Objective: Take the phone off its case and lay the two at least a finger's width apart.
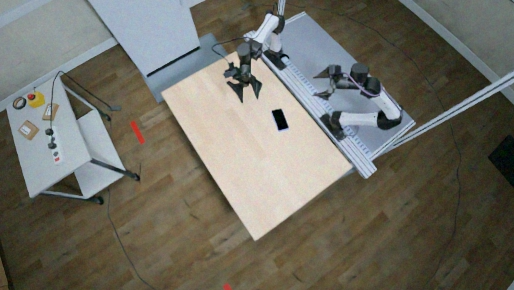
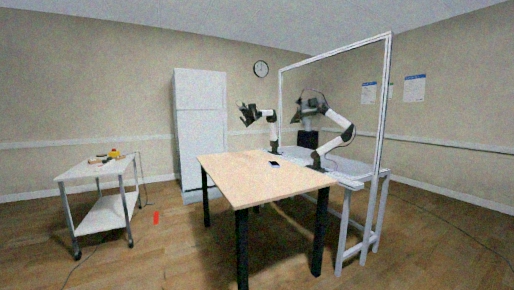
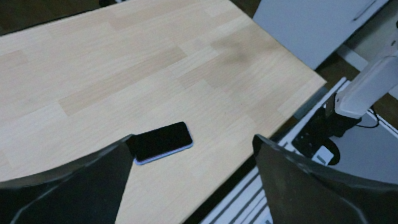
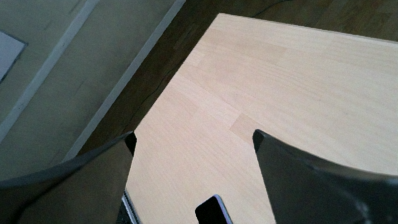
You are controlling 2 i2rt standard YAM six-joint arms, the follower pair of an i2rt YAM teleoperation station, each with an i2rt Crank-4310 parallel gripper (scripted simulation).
The pictures show: my left gripper, my right gripper and a black phone.
